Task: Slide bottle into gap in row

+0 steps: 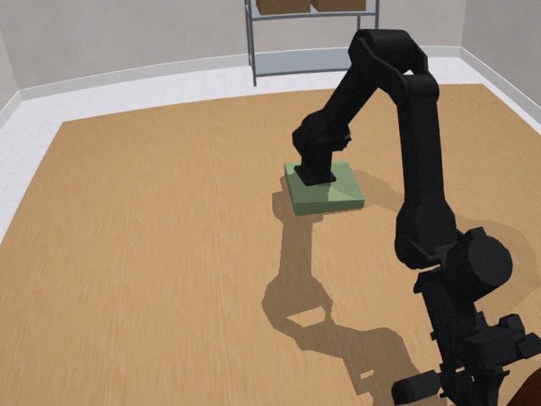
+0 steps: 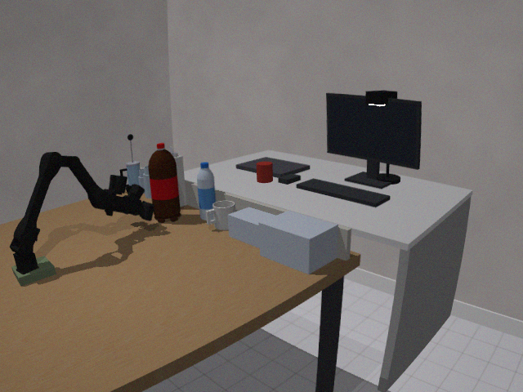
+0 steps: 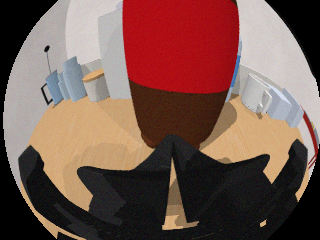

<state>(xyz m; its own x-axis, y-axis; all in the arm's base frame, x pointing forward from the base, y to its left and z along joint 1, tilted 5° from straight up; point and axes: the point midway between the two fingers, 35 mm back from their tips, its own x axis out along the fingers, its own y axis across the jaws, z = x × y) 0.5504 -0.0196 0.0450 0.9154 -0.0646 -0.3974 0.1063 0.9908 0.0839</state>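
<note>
Right now the cola bottle is 9 cm above my hand, 8 cm ahead of it and 2 cm to the right of it. The rest, counted from my hand: water bottle (18 cm ahead, 16 cm to the right, 4 cm above); jar (26 cm to the left, 26 cm ahead); grey box (63 cm to the right, 5 cm ahead, 1 cm below).
</note>
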